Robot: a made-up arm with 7 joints.
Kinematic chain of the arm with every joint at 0, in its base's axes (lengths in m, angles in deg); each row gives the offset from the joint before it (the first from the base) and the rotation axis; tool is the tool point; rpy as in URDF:
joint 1: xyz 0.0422 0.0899 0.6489 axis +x
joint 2: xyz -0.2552 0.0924 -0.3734 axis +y
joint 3: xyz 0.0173 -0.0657 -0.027 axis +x
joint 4: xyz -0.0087 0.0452 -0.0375 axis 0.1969 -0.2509 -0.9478
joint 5: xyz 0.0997 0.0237 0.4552 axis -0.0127 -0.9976 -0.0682
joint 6: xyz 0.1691 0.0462 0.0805 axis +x
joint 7: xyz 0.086 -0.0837 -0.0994 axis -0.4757 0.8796 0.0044
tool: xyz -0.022 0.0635 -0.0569 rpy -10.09 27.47 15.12
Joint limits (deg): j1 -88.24..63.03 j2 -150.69..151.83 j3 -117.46..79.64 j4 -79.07..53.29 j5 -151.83..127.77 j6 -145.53..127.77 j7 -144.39..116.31
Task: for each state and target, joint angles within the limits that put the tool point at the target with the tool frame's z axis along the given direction. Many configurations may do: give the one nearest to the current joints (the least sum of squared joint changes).
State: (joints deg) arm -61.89 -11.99 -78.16 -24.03 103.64 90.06 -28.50
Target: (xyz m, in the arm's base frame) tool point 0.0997 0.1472 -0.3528 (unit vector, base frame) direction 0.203 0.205 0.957
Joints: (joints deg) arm -33.39 -32.94 -102.23 -43.44 75.29 108.41 -52.33
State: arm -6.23 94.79 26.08 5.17 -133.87 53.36 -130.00
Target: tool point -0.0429 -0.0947 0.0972 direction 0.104 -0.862 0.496
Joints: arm -19.46 107.78 54.50 3.84 -91.21 61.45 -101.27
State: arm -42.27 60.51 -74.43 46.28 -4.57 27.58 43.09
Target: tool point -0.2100 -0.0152 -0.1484 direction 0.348 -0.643 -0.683
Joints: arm -36.04 50.74 -115.97 16.47 4.51 18.39 78.42
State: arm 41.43 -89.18 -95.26 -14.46 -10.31 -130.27 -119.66
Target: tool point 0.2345 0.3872 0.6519 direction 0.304 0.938 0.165
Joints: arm 36.21 -64.31 -114.69 -8.94 -44.54 -142.11 -137.82
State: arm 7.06 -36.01 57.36 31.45 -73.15 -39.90 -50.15
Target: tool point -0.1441 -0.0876 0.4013 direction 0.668 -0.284 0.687
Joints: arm -13.99 -21.77 57.84 27.74 -78.13 -28.51 -40.41
